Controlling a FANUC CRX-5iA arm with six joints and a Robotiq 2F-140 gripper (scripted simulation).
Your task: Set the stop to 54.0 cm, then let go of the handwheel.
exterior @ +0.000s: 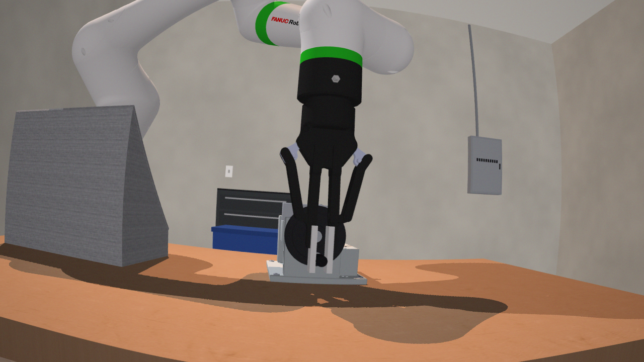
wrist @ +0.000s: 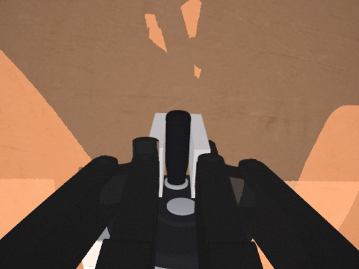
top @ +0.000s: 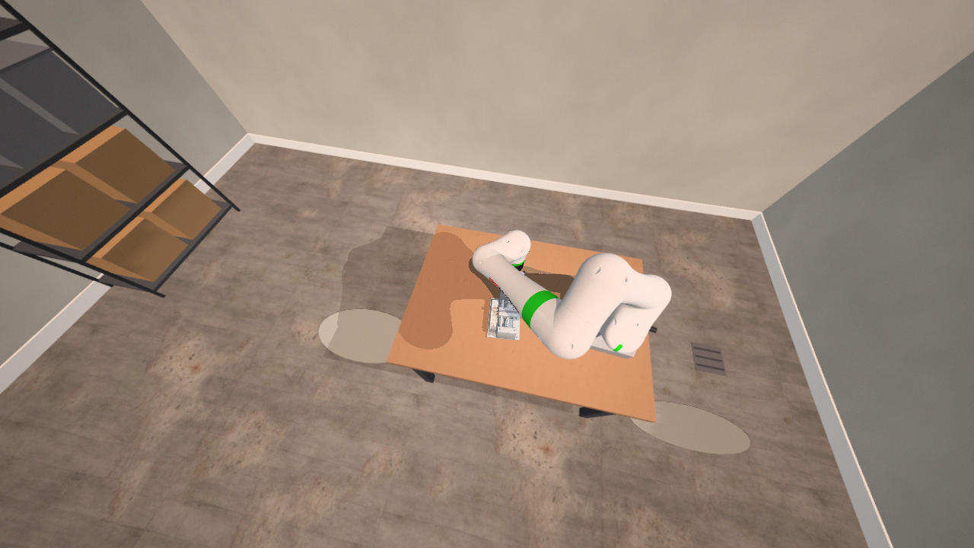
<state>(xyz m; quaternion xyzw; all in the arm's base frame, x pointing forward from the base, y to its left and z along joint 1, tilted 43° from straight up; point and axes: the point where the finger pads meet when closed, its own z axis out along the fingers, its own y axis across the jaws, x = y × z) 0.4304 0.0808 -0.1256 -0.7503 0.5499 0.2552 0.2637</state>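
The black handwheel lies 1 cm behind my hand, 2 cm to the left of it and 1 cm below it. From my hand the other things lie so: sliding stop block: 3 cm behind, 14 cm to the left, 3 cm above; then black crank knob: 2 cm below.
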